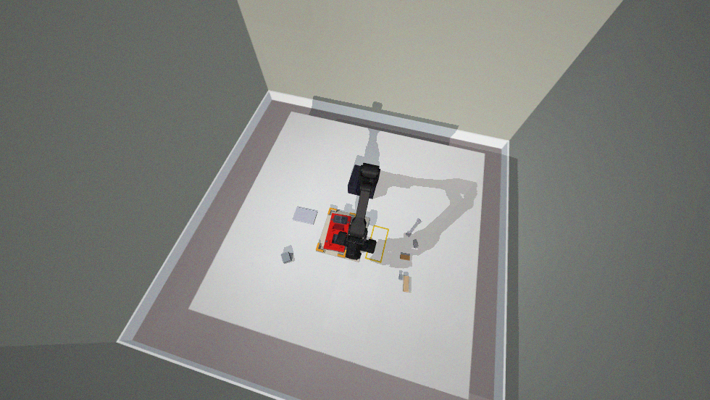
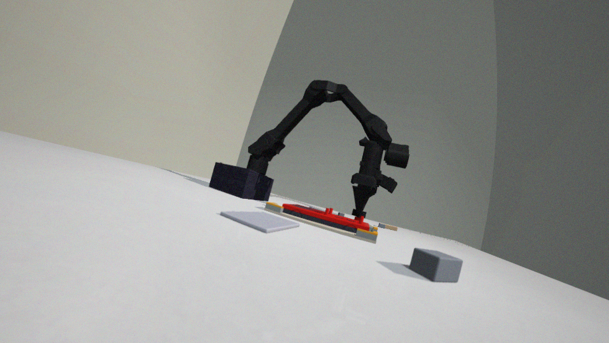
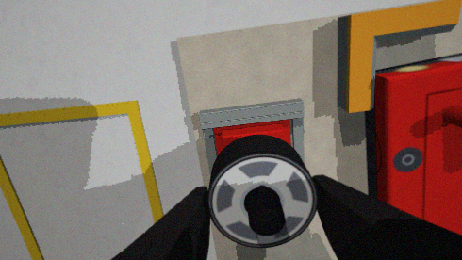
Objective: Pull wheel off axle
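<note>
My gripper tip is right at the wheel. The rest, counted from my gripper tip: wooden block (5 cm behind, 25 cm to the left, 4 cm below); then beige fixture plate (5 cm behind, 10 cm to the right, 3 cm below); then black axle (1 cm below).
</note>
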